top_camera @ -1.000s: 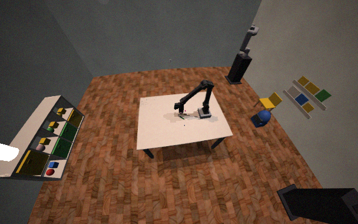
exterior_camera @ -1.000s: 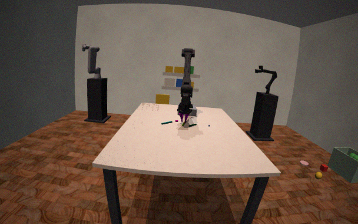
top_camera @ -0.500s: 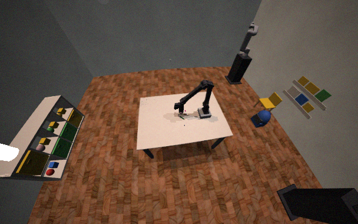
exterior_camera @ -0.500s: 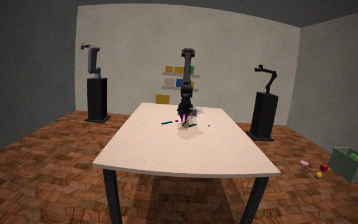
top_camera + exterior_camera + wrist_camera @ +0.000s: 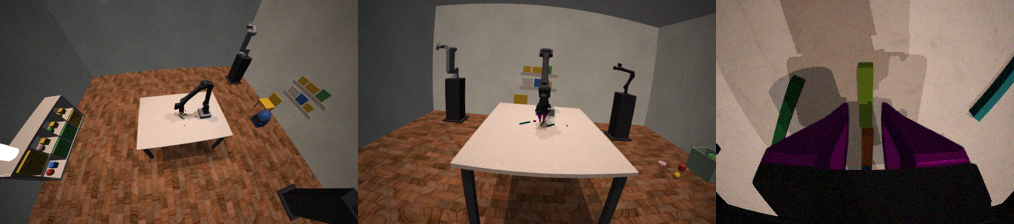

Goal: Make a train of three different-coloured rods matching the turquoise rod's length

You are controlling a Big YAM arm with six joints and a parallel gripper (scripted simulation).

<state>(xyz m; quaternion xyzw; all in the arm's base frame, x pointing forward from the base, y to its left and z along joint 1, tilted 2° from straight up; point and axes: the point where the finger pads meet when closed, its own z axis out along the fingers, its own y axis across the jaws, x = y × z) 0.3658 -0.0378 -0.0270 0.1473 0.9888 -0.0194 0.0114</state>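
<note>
My gripper is now 2 cm above the lime rod. Round my hand: magenta rod 7 cm behind, 5 cm to the right, 2 cm below; then orange rod 5 cm behind, 2 cm below, 1 cm to the left; then green rod 7 cm to the left, 2 cm below.
</note>
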